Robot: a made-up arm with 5 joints.
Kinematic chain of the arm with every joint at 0, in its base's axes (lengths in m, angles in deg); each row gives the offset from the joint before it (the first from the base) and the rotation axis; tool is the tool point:
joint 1: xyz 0 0 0.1 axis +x
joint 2: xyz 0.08 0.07 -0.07 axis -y
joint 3: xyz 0.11 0 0.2 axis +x
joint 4: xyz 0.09 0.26 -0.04 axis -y
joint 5: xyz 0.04 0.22 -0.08 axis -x
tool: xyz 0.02 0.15 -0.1
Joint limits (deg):
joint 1: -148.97..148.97
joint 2: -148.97..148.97
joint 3: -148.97..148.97
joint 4: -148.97..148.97
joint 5: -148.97..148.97
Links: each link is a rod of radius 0.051 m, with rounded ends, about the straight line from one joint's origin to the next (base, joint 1, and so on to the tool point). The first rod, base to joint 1, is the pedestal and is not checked.
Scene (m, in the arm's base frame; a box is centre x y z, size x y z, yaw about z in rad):
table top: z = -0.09
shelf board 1: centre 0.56 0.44 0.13 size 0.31 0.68 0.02 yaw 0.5
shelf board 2: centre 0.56 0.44 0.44 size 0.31 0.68 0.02 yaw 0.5
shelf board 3: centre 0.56 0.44 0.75 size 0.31 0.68 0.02 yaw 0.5
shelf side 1: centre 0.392 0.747 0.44 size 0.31 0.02 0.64 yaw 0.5
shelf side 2: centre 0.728 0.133 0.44 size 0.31 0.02 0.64 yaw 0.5
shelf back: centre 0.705 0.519 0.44 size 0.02 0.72 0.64 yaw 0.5
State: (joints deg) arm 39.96 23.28 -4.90 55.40 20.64
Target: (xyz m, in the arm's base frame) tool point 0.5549 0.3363 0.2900
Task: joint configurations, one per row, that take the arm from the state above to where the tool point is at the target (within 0.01 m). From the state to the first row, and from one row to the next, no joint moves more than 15 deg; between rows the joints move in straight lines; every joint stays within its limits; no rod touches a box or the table.
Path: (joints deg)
1: 35.92 36.16 -4.48 51.75 34.00
2: 31.87 49.04 -4.06 48.09 47.37
3: 27.83 61.93 -3.64 44.44 60.73
4: 27.63 61.55 -8.80 32.97 70.71
5: 27.42 61.17 -13.97 21.49 80.69
6: 27.22 60.79 -19.14 10.02 90.67
7: 27.02 60.41 -24.30 -1.45 100.64
8: 29.90 53.55 -26.42 8.15 87.49
9: 32.78 46.69 -28.55 17.76 74.34
10: 35.66 39.84 -30.67 27.37 61.18
11: 38.54 32.98 -32.79 36.97 48.03

